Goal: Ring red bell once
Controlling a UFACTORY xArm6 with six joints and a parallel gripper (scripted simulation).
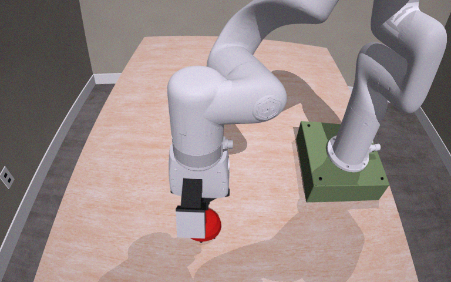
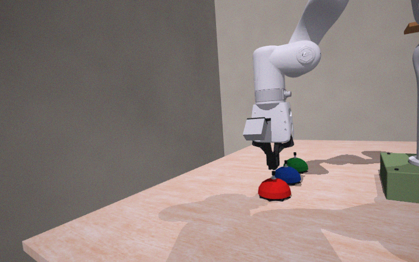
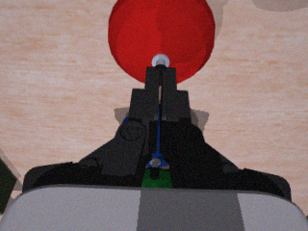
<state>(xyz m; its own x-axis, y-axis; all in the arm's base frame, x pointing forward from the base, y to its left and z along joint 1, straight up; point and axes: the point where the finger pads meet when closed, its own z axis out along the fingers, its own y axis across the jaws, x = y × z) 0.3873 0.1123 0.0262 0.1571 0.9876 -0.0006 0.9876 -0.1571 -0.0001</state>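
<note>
The red bell is 50 mm below my hand. The rest, counted from my hand: blue bell (120 mm to the right, 50 mm below, 20 mm behind); green bell (250 mm to the right, 50 mm below, 40 mm behind).
</note>
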